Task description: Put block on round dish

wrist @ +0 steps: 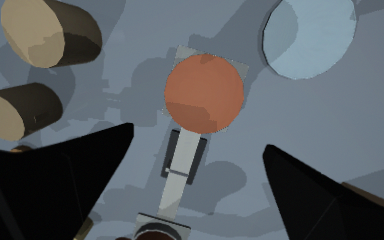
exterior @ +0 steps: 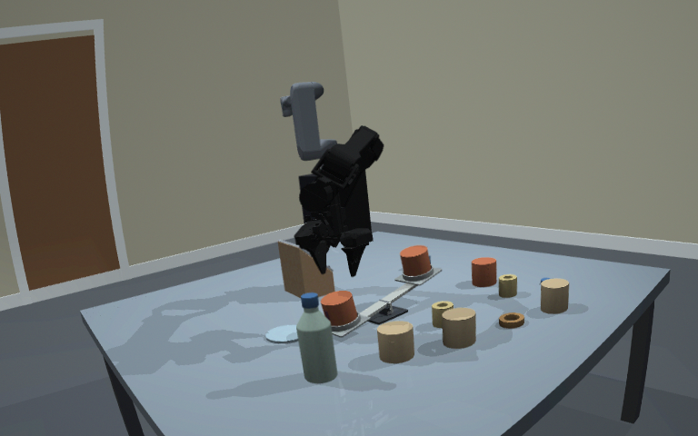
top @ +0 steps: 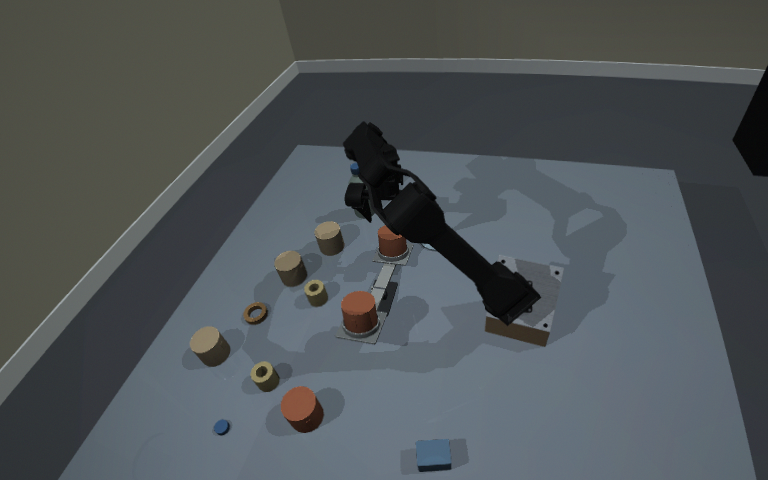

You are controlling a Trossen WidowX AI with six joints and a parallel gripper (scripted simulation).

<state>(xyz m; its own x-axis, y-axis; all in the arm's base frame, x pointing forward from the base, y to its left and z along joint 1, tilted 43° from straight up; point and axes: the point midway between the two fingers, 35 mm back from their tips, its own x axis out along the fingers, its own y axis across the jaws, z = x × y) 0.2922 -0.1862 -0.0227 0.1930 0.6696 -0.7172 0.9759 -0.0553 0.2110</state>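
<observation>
The pale green block lies 1 cm to the right of my gripper tip and 10 cm below it. From my gripper tip the other things lie so: pale blue round dish 10 cm behind, 10 cm to the right, 14 cm below; then blue box 19 cm behind, 47 cm to the left, 12 cm below; then green bottle 14 cm ahead, 18 cm to the right, 3 cm below.
</observation>
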